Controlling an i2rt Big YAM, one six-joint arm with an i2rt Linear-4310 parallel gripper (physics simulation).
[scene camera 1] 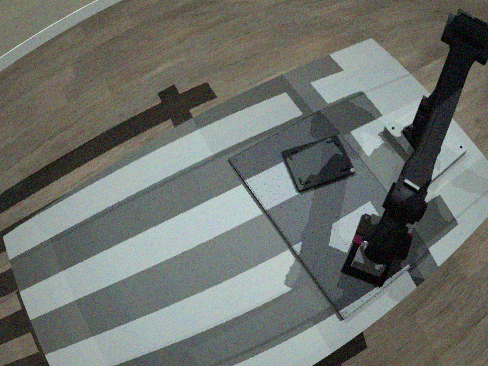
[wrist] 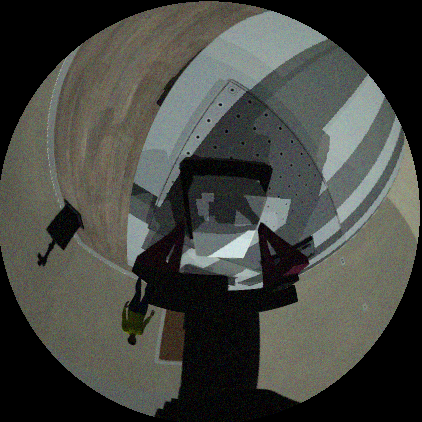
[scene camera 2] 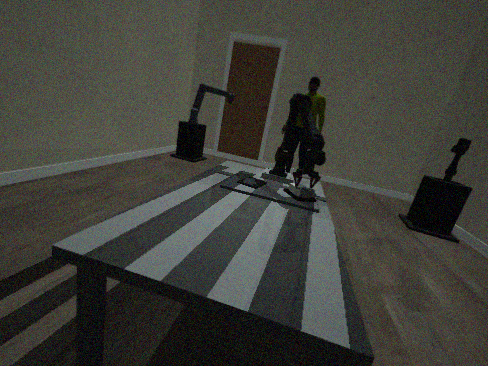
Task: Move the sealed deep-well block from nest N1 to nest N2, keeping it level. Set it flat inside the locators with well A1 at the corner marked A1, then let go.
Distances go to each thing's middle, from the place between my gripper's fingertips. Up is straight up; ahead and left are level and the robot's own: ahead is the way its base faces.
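Labels:
Deep-well block (wrist: pixel 224 210): my hand 20 mm above it, 10 mm past it, 10 mm to the left of it. From my hand: dark nest (scene camera 1: pixel 316 163), 50 mm below, 300 mm to the right, 10 mm behind; perforated grey plate (scene camera 1: pixel 320 223), 60 mm below, 170 mm to the right, 20 mm ahead.

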